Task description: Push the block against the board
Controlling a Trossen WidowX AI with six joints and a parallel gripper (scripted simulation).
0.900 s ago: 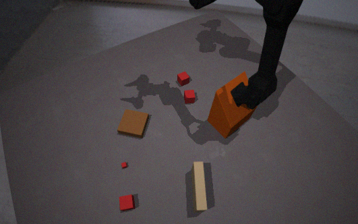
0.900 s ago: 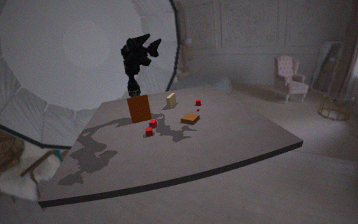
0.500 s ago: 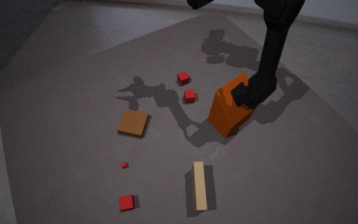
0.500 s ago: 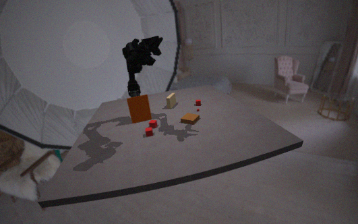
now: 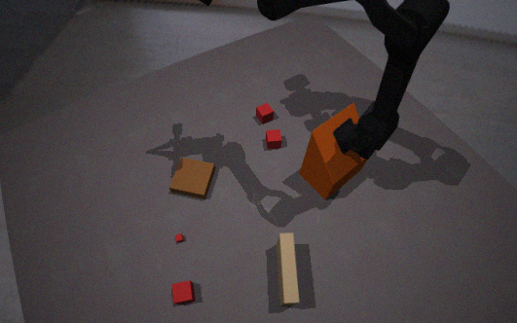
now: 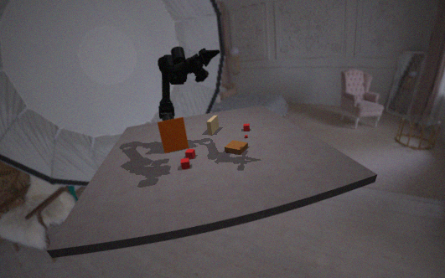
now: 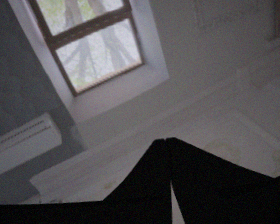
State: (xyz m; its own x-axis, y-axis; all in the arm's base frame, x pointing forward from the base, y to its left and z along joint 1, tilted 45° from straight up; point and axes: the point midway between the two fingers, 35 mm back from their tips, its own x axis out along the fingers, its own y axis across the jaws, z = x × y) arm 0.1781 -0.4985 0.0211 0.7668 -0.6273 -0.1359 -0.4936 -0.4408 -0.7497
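Right now my gripper tip is 480 mm to the right of the board, 470 mm above it and 80 mm short of it. Round my gripper tip: square block 510 mm below, 140 mm to the left, 100 mm ahead; then tiny cube 510 mm below, 250 mm to the left, 220 mm ahead.
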